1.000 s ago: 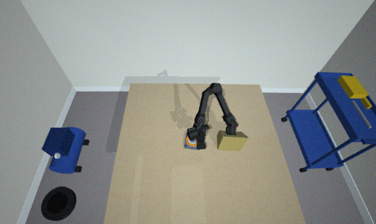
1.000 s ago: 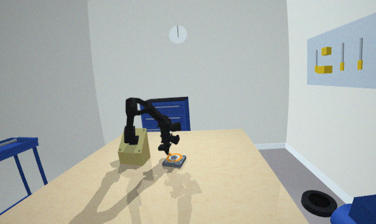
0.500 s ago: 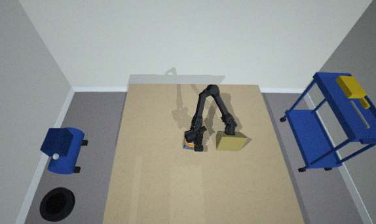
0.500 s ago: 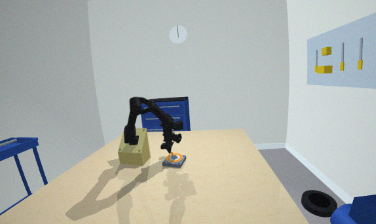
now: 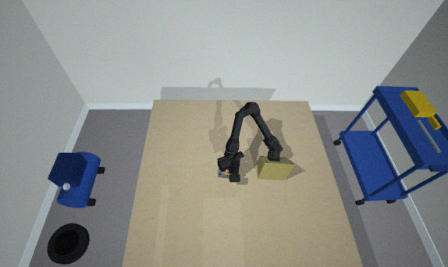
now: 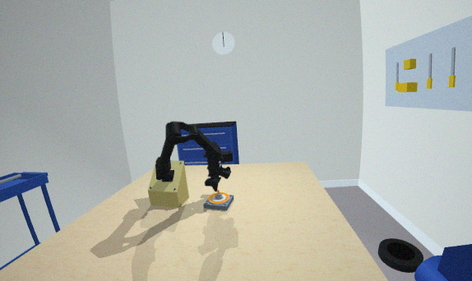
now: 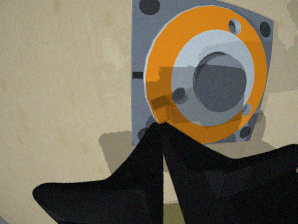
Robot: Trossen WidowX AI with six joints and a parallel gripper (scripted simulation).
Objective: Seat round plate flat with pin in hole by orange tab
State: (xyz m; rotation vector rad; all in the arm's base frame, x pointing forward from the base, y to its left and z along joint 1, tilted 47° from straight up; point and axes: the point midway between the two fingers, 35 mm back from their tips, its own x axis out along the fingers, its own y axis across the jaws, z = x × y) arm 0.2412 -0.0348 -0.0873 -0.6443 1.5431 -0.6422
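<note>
Right now my gripper tip is 50 mm to the left of the square grey base, 20 mm short of it and 20 mm above it.
</note>
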